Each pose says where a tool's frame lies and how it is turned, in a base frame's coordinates. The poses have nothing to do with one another.
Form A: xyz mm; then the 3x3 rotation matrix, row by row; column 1 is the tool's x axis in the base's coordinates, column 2 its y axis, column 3 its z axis. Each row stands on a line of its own.
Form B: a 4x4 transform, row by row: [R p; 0 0 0 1], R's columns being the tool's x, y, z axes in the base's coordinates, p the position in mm. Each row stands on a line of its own. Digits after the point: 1 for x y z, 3 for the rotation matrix.
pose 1, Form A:
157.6 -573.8 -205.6
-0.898 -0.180 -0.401
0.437 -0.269 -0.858
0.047 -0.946 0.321
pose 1, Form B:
-0.898 -0.180 -0.401 157.6
0.437 -0.269 -0.858 -573.8
0.047 -0.946 0.321 -205.6
0 0 0 1

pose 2, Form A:
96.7 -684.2 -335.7
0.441 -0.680 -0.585
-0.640 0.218 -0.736
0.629 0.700 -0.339
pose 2, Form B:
0.441 -0.680 -0.585 96.7
-0.640 0.218 -0.736 -684.2
0.629 0.700 -0.339 -335.7
0 0 0 1

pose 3, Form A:
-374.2 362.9 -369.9
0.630 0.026 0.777
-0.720 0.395 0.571
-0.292 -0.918 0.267
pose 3, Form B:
0.630 0.026 0.777 -374.2
-0.720 0.395 0.571 362.9
-0.292 -0.918 0.267 -369.9
0 0 0 1

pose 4, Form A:
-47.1 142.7 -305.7
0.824 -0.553 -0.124
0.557 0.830 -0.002
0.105 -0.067 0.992
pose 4, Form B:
0.824 -0.553 -0.124 -47.1
0.557 0.830 -0.002 142.7
0.105 -0.067 0.992 -305.7
0 0 0 1

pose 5, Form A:
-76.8 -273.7 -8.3
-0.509 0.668 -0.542
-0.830 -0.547 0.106
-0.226 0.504 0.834
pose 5, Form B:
-0.509 0.668 -0.542 -76.8
-0.830 -0.547 0.106 -273.7
-0.226 0.504 0.834 -8.3
0 0 0 1

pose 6, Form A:
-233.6 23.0 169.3
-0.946 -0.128 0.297
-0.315 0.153 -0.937
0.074 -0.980 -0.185
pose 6, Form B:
-0.946 -0.128 0.297 -233.6
-0.315 0.153 -0.937 23.0
0.074 -0.980 -0.185 169.3
0 0 0 1

